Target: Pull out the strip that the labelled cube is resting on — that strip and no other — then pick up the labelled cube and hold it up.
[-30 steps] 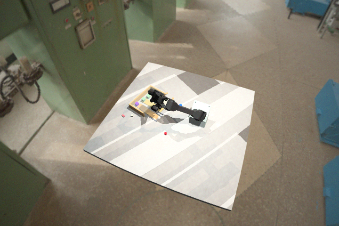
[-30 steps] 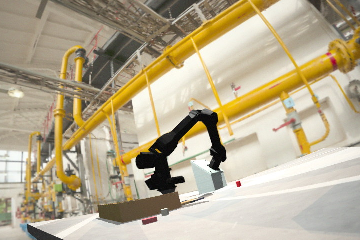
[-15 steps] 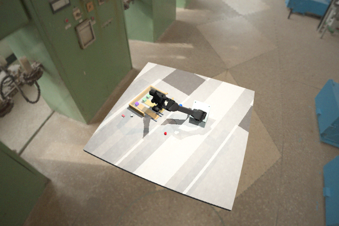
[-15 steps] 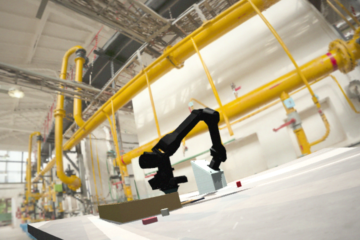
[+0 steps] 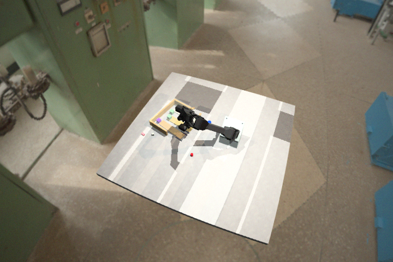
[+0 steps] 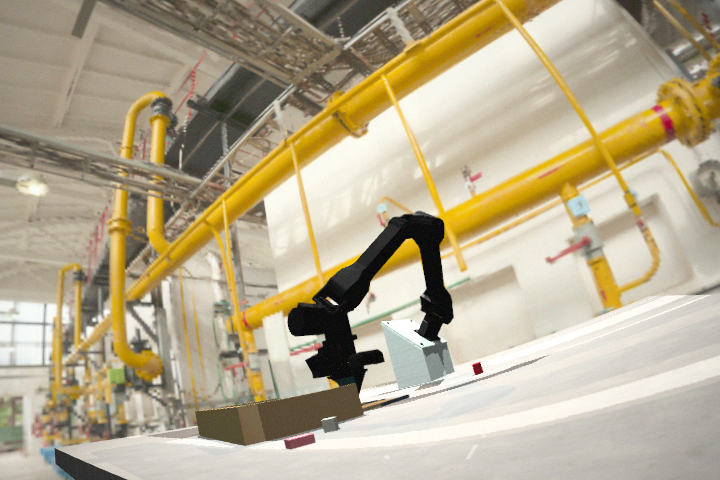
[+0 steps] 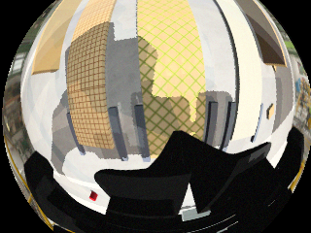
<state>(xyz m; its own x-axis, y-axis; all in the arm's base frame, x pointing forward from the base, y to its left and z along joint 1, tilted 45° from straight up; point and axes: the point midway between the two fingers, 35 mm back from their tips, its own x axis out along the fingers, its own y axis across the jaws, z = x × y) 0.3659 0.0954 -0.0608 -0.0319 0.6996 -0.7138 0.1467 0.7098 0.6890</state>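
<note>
Now: gripper tip 9 cm short of the yellow strip and 1 cm to the left of it. Round my gripper tip: blue piece (12 cm behind, 13 cm to the right); then tan strip (12 cm ahead, 7 cm to the left); then red cube (14 cm behind, 22 cm to the left, 1 cm above).
</note>
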